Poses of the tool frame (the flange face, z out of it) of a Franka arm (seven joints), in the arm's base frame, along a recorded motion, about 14 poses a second.
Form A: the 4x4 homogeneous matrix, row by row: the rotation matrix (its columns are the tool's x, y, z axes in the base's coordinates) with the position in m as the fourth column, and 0 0 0 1 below. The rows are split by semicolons.
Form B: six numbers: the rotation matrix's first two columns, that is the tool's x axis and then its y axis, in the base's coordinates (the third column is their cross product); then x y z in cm. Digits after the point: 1 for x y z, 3 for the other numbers.
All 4 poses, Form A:
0.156 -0.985 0.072 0.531; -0.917 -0.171 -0.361 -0.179; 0.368 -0.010 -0.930 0.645; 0 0 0 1
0.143 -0.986 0.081 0.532; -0.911 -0.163 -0.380 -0.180; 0.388 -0.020 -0.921 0.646; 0 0 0 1
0.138 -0.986 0.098 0.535; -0.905 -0.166 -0.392 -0.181; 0.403 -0.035 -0.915 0.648; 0 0 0 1
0.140 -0.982 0.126 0.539; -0.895 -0.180 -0.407 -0.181; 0.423 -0.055 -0.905 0.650; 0 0 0 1
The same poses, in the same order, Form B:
0.156 -0.917 0.368 -0.985 -0.171 -0.010 53.1 -17.9 64.5
0.143 -0.911 0.388 -0.986 -0.163 -0.020 53.2 -18.0 64.6
0.138 -0.905 0.403 -0.986 -0.166 -0.035 53.5 -18.1 64.8
0.140 -0.895 0.423 -0.982 -0.180 -0.055 53.9 -18.1 65.0

